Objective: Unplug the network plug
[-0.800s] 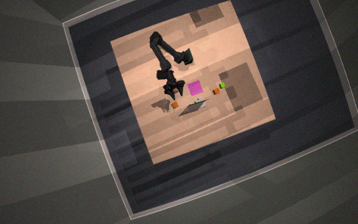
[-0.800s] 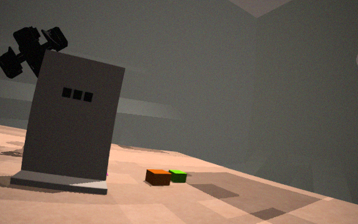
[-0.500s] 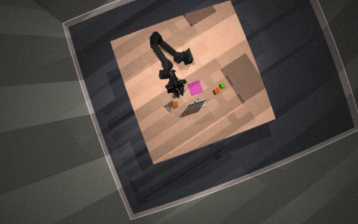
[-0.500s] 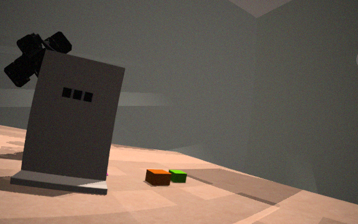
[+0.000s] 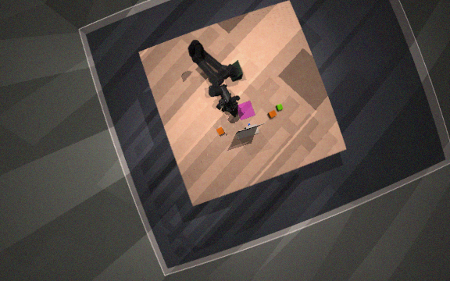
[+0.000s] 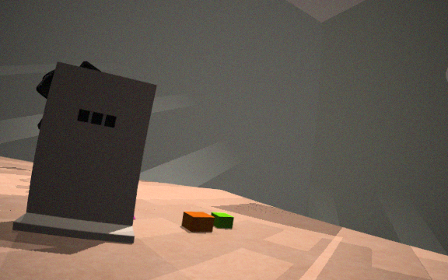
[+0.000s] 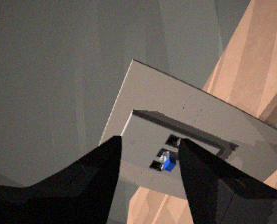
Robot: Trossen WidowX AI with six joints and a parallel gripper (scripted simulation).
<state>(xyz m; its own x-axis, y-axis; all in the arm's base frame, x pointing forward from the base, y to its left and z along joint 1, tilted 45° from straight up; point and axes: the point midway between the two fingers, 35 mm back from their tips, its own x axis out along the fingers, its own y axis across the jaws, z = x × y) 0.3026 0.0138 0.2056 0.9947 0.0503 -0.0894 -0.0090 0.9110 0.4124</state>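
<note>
The blue network plug lies 9 cm ahead of my gripper tip, 6 cm to the left of it and 5 cm below it. Round my gripper tip: grey upright panel (11 cm ahead, 6 cm to the left, 11 cm below); green block (3 cm ahead, 36 cm to the left, 21 cm below); magenta marked square (4 cm behind, 11 cm to the left, 22 cm below).
</note>
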